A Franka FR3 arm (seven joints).
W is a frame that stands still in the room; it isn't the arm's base.
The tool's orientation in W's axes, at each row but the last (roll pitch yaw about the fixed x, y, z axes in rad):
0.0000, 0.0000, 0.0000
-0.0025, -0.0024, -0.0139
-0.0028, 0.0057, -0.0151
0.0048, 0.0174, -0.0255
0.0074, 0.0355, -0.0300
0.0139, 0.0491, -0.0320
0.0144, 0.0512, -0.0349
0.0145, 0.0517, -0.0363
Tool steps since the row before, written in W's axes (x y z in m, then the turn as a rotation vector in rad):
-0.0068, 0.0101, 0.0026, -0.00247, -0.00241, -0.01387
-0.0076, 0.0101, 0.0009, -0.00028, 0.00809, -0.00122
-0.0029, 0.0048, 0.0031, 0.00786, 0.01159, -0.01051
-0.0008, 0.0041, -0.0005, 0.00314, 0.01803, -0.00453
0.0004, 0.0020, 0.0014, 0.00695, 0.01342, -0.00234
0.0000, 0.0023, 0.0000, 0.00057, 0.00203, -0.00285
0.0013, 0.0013, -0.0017, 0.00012, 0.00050, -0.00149
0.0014, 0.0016, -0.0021, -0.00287, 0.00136, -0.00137
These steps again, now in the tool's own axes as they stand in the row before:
-0.0068, 0.0101, 0.0026, -0.00247, -0.00241, -0.01387
-0.0077, 0.0100, 0.0009, -0.00040, 0.00809, -0.00120
-0.0030, 0.0047, 0.0031, 0.00774, 0.01174, -0.01043
-0.0009, 0.0041, -0.0005, 0.00276, 0.01808, -0.00457
0.0003, 0.0020, 0.0014, 0.00662, 0.01361, -0.00221
-0.0001, 0.0023, 0.0000, 0.00064, 0.00201, -0.00285
0.0013, 0.0013, -0.0017, 0.00018, 0.00048, -0.00149
0.0014, 0.0016, -0.0021, -0.00284, 0.00123, -0.00154

